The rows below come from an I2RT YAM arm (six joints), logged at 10 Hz.
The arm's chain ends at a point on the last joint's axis. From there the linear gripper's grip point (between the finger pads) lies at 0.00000 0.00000 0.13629 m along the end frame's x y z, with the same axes.
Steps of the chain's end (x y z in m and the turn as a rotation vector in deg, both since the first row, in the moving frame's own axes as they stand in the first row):
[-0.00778, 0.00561, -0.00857, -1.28, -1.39, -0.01]
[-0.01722, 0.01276, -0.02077, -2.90, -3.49, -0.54]
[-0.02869, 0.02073, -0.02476, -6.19, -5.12, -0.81]
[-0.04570, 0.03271, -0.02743, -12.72, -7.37, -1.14]
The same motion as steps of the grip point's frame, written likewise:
[-0.01109, 0.00865, -0.00864, -1.28, -1.39, -0.01]
[-0.02548, 0.01969, -0.02120, -2.90, -3.49, -0.54]
[-0.04072, 0.03549, -0.02610, -6.19, -5.12, -0.81]
[-0.06274, 0.06281, -0.03189, -12.72, -7.37, -1.14]

